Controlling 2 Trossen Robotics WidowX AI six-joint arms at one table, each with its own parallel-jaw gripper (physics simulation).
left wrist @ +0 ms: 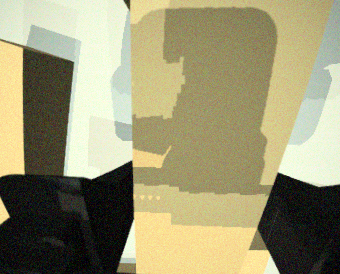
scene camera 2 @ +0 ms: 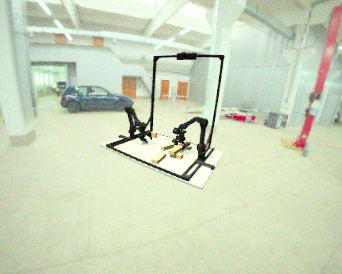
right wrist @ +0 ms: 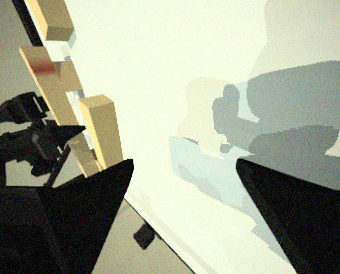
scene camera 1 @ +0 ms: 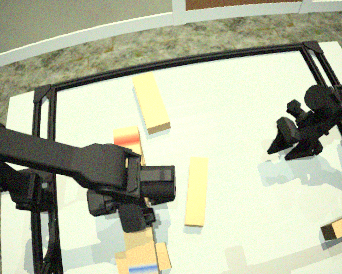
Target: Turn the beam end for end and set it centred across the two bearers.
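Pixels of known places: left gripper, fingertip midpoint: (left wrist: 189,160) (right wrist: 82,124); right gripper, fingertip midpoint: (scene camera 2: 149,141) (right wrist: 184,163) (scene camera 1: 276,156); left arm's base, origin of the base link: (scene camera 2: 201,159) (scene camera 1: 42,200); right arm's base, origin of the base link: (scene camera 2: 132,137).
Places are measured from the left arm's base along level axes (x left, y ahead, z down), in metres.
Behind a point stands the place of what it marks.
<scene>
The long wooden beam (scene camera 1: 138,239) {x -0.141, y 0.257, z -0.057 m} (scene camera 2: 175,150) {x 0.096, y 0.240, z -0.056 m} (left wrist: 215,100) {x -0.097, y 0.259, z -0.057 m} (right wrist: 54,95) {x 0.043, y 0.293, z -0.041 m} lies with its red-banded end toward the top of scene camera 1 and its blue-banded end toward the bottom. Two short blocks sit crosswise under it, apparently the bearers: one (scene camera 1: 163,256) {x -0.186, y 0.302, z -0.019 m} by the blue end, one (right wrist: 70,76) {x 0.077, y 0.293, z 0.004 m} by the red end, mostly hidden by the arm in scene camera 1. My left gripper (left wrist: 189,160) {x -0.047, y 0.260, z -0.008 m} is shut on the beam, a finger at each side; its fingers are hidden in scene camera 1. My right gripper (scene camera 1: 279,155) {x -0.003, y 0.631, z -0.013 m} (right wrist: 184,163) {x -0.003, y 0.631, z -0.013 m} is open and empty, away at the right.
A loose block (scene camera 1: 151,104) {x 0.212, y 0.338, z -0.019 m} (right wrist: 52,20) {x 0.157, y 0.377, z -0.009 m} lies beyond the red end. Another block (scene camera 1: 197,192) {x -0.052, y 0.407, z -0.025 m} (right wrist: 105,132) {x -0.026, y 0.436, z -0.008 m} (left wrist: 47,115) {x -0.077, y 0.375, z -0.005 m} lies to the right of the beam in scene camera 1. A further block (scene camera 1: 334,230) {x -0.229, y 0.709, z -0.043 m} shows at the right edge. A black frame (scene camera 1: 180,63) {x 0.363, y 0.448, z 0.010 m} borders the table.
</scene>
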